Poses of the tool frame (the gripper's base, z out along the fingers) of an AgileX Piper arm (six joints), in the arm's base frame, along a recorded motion.
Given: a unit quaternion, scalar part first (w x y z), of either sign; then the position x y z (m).
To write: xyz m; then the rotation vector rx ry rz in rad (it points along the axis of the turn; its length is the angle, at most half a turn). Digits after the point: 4 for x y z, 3 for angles.
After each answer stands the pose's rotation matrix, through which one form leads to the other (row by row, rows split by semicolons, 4 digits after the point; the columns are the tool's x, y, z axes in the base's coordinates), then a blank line. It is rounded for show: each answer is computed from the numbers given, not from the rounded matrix.
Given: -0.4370 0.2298 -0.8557 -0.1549 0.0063 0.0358 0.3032
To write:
0.0063 0.0358 0.3032 -0.572 2.128 0.385
-0.5124 -0.5287 0.6767; -0.2579 0.8464 0.4659; -0.8191 0.0643 -0.5701

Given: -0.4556 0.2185 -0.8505 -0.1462 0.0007 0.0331 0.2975
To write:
0.0007 0.0331 0.2975 -0.539 2.098 0.361
-0.4894 -0.5049 0.7111; -0.2384 0.8618 0.4478; -0.8388 0.0496 -0.5421

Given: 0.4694 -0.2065 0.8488 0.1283 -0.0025 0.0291 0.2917
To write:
-0.0025 0.0291 0.2917 -0.506 2.081 0.315
-0.4740 -0.4710 0.7439; -0.2301 0.8818 0.4117; -0.8499 0.0239 -0.5264

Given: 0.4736 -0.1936 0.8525 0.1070 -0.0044 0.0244 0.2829
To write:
-0.0044 0.0244 0.2829 -0.474 2.086 0.262
-0.4764 -0.4314 0.7661; -0.2287 0.9021 0.3658; -0.8489 -0.0009 -0.5285

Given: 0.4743 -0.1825 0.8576 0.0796 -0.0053 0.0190 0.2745
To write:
-0.0053 0.0190 0.2745 -0.446 2.098 0.195
-0.4835 -0.3885 0.7844; -0.2375 0.9207 0.3096; -0.8425 -0.0366 -0.5374

